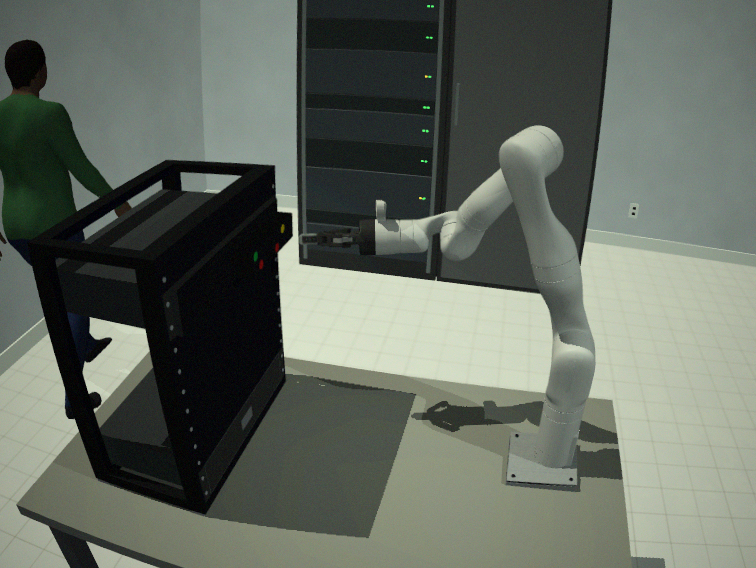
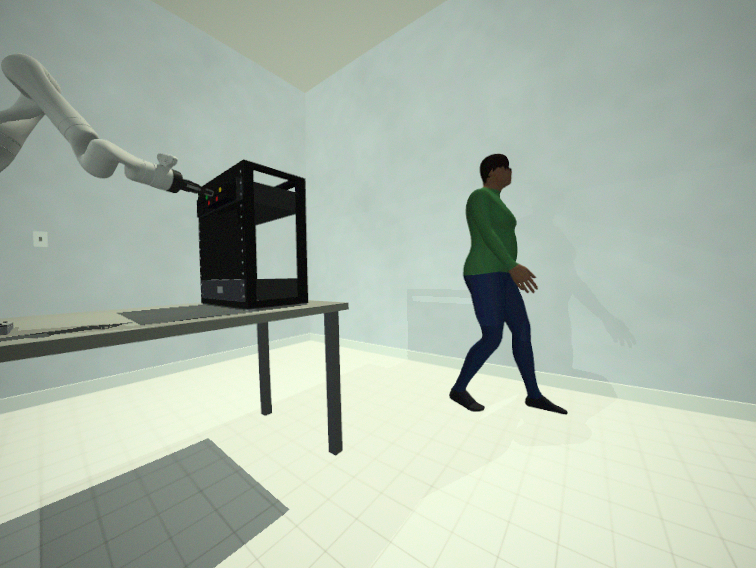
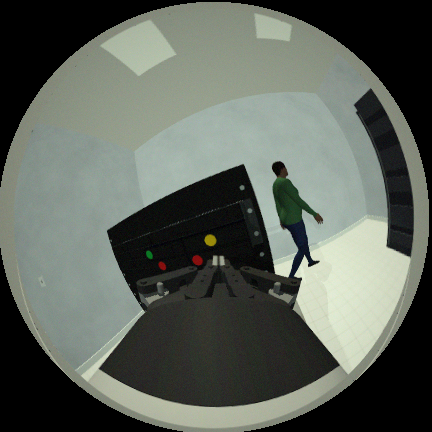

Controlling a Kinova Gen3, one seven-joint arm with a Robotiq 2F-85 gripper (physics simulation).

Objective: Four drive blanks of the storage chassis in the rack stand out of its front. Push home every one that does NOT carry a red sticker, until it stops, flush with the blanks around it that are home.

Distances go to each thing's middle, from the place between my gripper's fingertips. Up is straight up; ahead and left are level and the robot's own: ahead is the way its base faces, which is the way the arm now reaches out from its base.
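Relative to the black rack (image 1: 199,271), my hand is 0.19 m short of it, 0.19 m to the right of it and 0.16 m above it.
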